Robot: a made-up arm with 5 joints.
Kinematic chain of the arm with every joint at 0, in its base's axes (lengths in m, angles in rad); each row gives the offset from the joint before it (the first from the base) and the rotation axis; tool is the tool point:
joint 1: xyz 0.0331 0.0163 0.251 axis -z
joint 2: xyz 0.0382 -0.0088 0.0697 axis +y
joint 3: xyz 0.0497 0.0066 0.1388 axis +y
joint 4: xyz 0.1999 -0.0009 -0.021 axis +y
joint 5: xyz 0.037 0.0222 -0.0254 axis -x
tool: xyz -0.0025 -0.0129 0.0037
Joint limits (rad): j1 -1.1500..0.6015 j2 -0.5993..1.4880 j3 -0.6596..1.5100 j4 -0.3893..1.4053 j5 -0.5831..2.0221
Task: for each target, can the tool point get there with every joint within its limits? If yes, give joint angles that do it. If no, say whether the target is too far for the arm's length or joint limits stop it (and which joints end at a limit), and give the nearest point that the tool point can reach.
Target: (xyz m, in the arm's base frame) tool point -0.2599 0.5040 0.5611
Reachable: no: too far | nearest point 0.1379 0.3192 0.5559 | short by 0.439 m
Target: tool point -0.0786 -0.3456 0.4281
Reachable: no: joint limits stop it (at a limit: joint 1, joint 2, joint 3, joint 5) | nearest point 0.0021 -0.0376 0.2928 | short by 0.346 m
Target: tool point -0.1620 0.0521 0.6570
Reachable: no: joint limits stop it (at a limit: joint 1, joint 2, joint 3, joint 4, joint 5) | nearest point 0.0463 0.1144 0.6827 | short by 0.219 m
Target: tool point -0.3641 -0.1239 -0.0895
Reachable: no: too far | nearest point 0.0048 0.0216 0.1346 | short by 0.455 m
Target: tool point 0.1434 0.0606 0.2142
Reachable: yes | joints -0.3333 0.3374 1.0096 0.6517 -0.1797
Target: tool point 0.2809 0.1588 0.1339
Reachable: yes | joints -0.4655 1.0430 -0.0551 -0.0301 1.0691
